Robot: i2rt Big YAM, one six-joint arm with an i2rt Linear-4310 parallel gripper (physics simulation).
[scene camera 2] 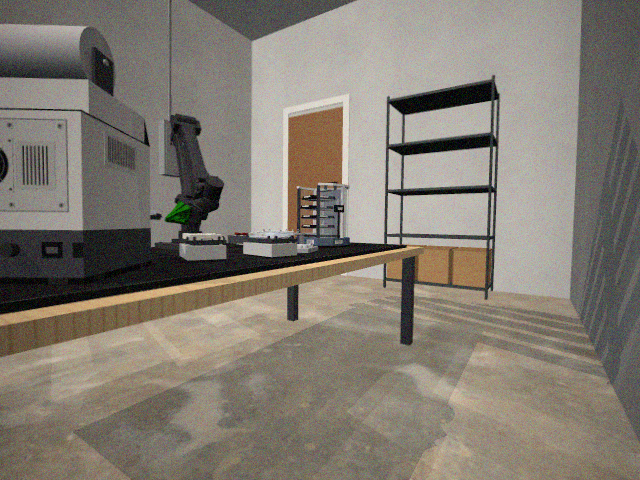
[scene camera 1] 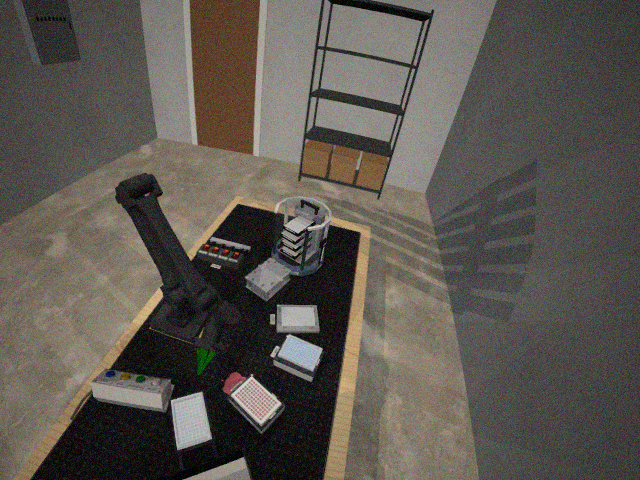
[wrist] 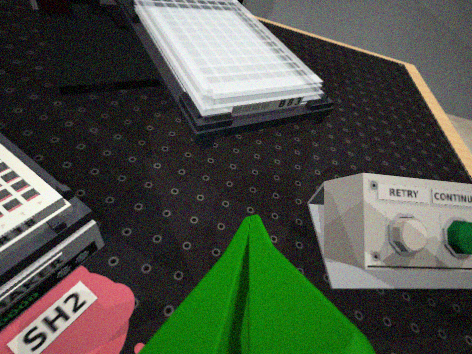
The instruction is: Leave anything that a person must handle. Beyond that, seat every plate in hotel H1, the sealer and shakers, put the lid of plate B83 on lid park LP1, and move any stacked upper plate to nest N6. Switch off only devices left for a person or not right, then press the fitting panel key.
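Places are measured from the arm's base along level axes (x ahead, y left, z up), in metres.
Pixels of known places: gripper, fingertip midpoint: (scene camera 2: 165, 219) (scene camera 1: 198, 375) (wrist: 254, 225); arm's base, origin of the base link: (scene camera 1: 184, 312).
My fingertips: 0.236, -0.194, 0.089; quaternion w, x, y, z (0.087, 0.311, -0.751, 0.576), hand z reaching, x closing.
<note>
Ahead of a thing's pixels: the offset from my fingertips to its middle, as dx, dy, dz. "pt": to the spot under its first point.
My gripper (scene camera 1: 199, 373) (scene camera 2: 166, 220) (wrist: 254, 225) is shut and empty, above the table near the button panel. The button panel @[-0.177, -0.120, -0.066] (scene camera 1: 131, 391) (wrist: 345, 225) shows RETRY and a green CONTINUE button in the wrist view. Plate B83 @[+0.061, -0.115, +0.019] (scene camera 1: 191, 421) (wrist: 235, 50) lies in the sealer's dark carrier. A plate with red wells @[+0.175, +0.027, -0.046] (scene camera 1: 255, 398) (wrist: 15, 190) sits on the shaker, beside a pink blob labelled SH2 @[pt +0.072, +0.063, -0.107] (scene camera 1: 234, 382) (wrist: 75, 310). A blue-tinted plate @[+0.229, +0.230, -0.041] (scene camera 1: 299, 352) sits on another device. The hotel @[+0.011, +0.708, +0.039] (scene camera 1: 324, 242) (scene camera 2: 333, 211) holds several plates.
A switch box @[pt -0.283, +0.513, -0.058] (scene camera 1: 222, 254) with several red-lit switches stands by the far left edge. A grey block with studs @[-0.037, +0.501, -0.070] (scene camera 1: 267, 279) and a pale tray @[+0.154, +0.388, -0.087] (scene camera 1: 297, 318) stand between hotel and shaker. The large white machine @[+0.250, -0.295, +0.120] (scene camera 2: 116, 191) stands at the near end. A shelf rack (scene camera 2: 387, 180) is beyond the table.
</note>
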